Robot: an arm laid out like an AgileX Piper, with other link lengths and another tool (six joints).
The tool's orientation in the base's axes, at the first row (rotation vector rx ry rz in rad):
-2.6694, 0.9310, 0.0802
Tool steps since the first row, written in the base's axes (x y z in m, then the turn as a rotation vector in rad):
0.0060, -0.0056, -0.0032, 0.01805, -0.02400, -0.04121
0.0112, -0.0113, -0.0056, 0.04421, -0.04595, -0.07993
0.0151, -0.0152, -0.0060, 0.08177, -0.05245, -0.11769
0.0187, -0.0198, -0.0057, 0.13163, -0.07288, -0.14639
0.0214, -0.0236, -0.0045, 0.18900, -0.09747, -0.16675
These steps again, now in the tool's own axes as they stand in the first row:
0.0086, 0.0013, 0.0016, 0.03488, 0.01790, 0.03261
0.0164, 0.0030, 0.0024, 0.07453, 0.02861, 0.06388
0.0219, 0.0036, 0.0017, 0.11378, 0.02061, 0.09959
0.0274, 0.0047, 0.0002, 0.16964, 0.01289, 0.12298
0.0316, 0.0055, -0.0020, 0.23261, 0.00136, 0.13754

